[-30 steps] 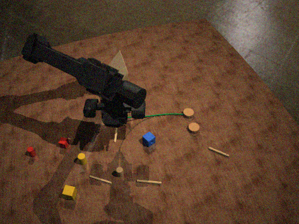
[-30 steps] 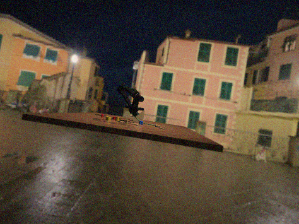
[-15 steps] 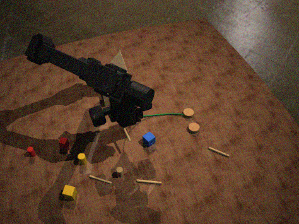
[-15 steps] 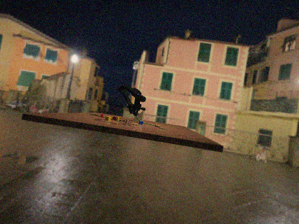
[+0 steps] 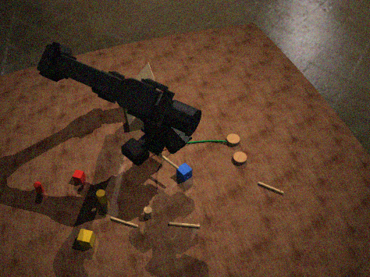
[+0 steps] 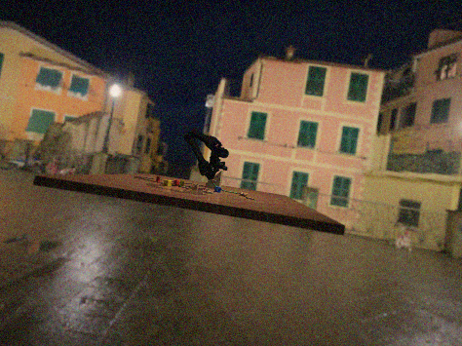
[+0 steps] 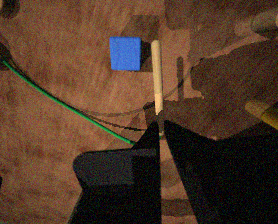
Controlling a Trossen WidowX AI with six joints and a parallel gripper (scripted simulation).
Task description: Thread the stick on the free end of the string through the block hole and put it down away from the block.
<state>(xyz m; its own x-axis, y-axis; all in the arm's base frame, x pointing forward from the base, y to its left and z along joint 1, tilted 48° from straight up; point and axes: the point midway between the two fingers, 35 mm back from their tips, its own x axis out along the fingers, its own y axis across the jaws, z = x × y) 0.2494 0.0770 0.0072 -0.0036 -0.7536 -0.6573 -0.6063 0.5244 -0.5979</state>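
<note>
Now: gripper tip 10 mm to the right of the thin wooden stick and 10 mm short of it. From my gripper tip the other things lie so: wooden peg (140 mm ahead, 50 mm to the right, 50 mm below); then yellow cylinder (170 mm to the right, 70 mm ahead, 50 mm below); then blue cube (60 mm to the left, 50 mm below, 30 mm ahead).
</note>
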